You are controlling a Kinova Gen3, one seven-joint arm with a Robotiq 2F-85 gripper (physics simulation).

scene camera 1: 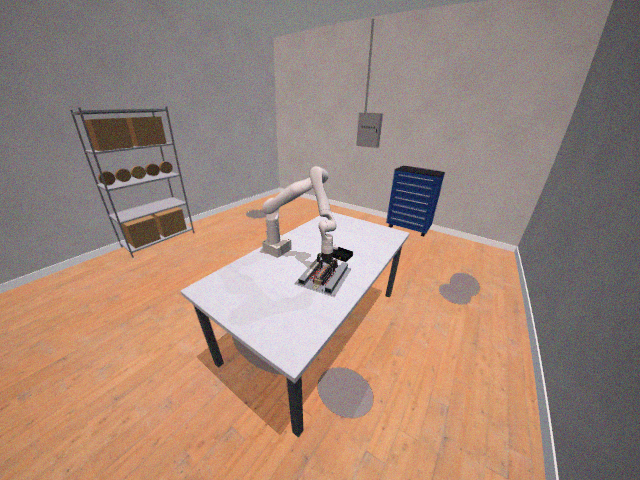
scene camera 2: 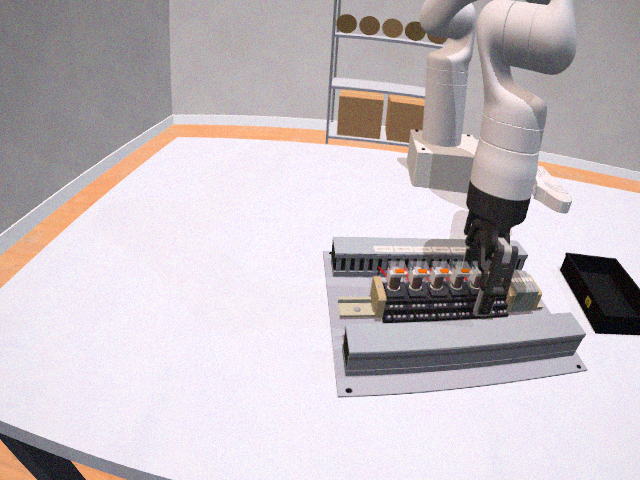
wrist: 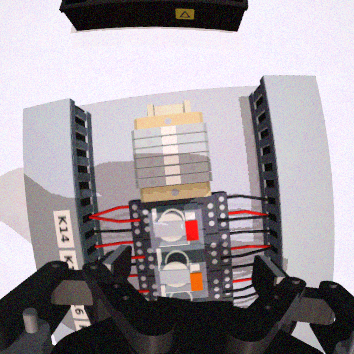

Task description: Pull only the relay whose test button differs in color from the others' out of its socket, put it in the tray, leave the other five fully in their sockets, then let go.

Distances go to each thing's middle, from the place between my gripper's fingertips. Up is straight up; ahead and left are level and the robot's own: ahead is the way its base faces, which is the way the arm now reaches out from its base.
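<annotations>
Mounting plate (scene camera 2: 380, 385): my hand is 10 mm past it, 30 mm to the left of it and 30 mm above it.
</annotations>
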